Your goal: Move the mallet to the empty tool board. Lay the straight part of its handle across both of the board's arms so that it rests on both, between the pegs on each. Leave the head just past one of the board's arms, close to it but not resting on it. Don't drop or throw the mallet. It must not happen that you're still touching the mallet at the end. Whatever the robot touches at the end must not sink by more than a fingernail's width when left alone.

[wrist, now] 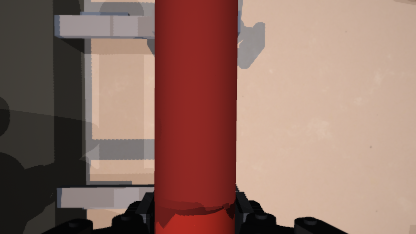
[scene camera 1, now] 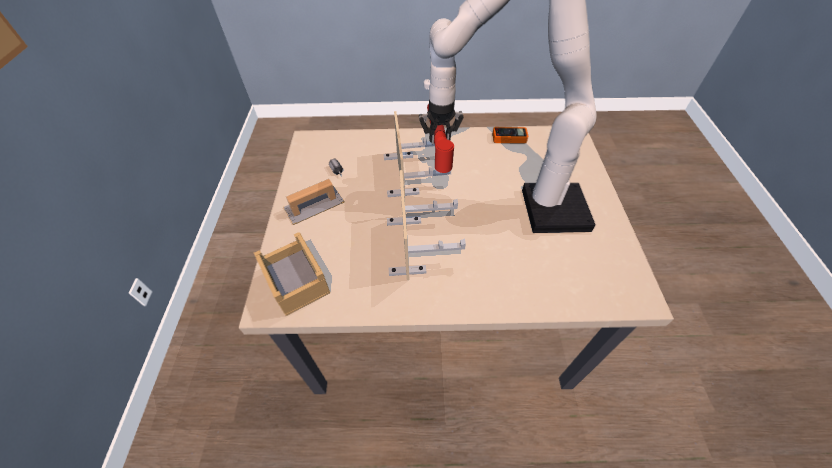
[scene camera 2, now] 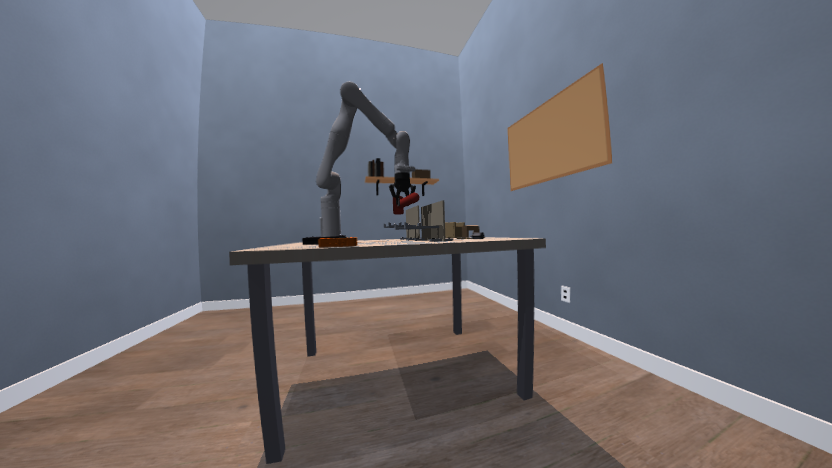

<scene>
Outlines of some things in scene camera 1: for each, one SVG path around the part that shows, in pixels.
My gripper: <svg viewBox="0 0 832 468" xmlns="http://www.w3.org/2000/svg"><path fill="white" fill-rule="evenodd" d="M429 100L427 114L419 114L419 121L424 133L429 134L430 143L434 144L434 133L437 126L446 125L447 140L451 140L451 133L458 130L464 118L462 111L454 111L455 100L453 103L445 106L435 105Z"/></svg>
A red mallet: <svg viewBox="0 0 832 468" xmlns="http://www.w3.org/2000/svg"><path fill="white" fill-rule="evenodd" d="M439 125L434 133L435 169L440 173L448 173L453 168L454 143L447 140L444 125Z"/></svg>
</scene>
